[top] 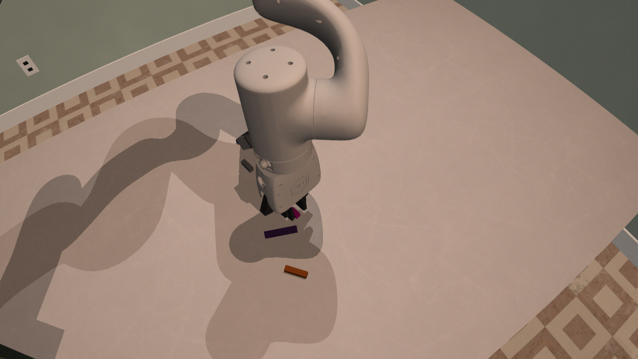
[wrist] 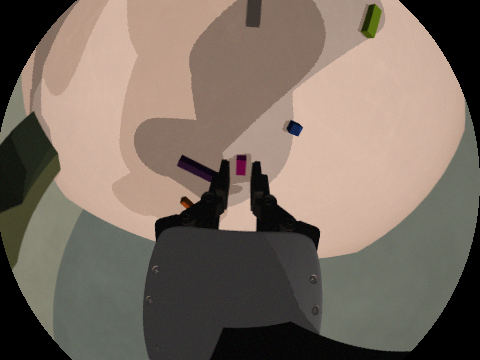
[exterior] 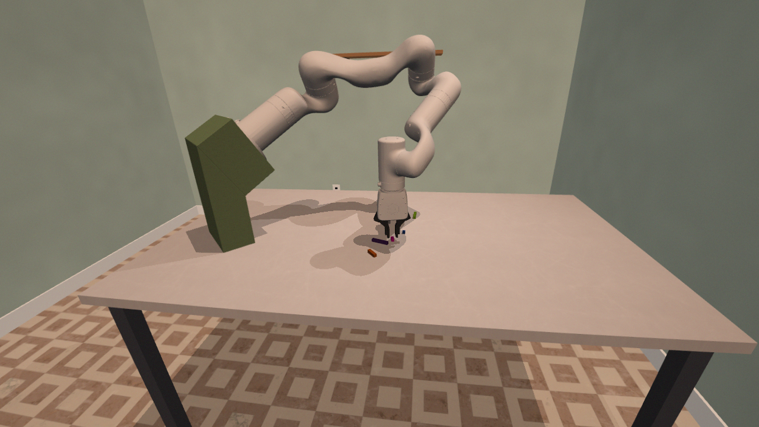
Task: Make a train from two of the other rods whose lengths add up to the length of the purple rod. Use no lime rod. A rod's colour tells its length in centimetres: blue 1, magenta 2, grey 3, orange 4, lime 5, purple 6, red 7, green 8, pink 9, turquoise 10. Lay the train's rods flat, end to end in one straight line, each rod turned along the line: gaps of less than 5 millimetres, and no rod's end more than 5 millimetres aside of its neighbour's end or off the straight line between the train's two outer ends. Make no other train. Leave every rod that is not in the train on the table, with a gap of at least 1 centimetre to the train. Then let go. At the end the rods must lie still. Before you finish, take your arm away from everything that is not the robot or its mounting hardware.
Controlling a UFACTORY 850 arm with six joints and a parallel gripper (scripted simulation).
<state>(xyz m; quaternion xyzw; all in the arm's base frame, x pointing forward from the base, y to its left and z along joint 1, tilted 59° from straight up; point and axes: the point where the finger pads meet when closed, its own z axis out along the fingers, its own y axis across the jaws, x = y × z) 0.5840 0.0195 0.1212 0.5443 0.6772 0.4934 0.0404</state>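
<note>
The magenta rod is 3 cm below my hand. The rest, counted from my hand: grey rod (7 cm behind, 13 cm to the left, 3 cm below); then purple rod (3 cm behind, 3 cm to the right, 3 cm below); then orange rod (2 cm behind, 11 cm to the right, 3 cm below).
</note>
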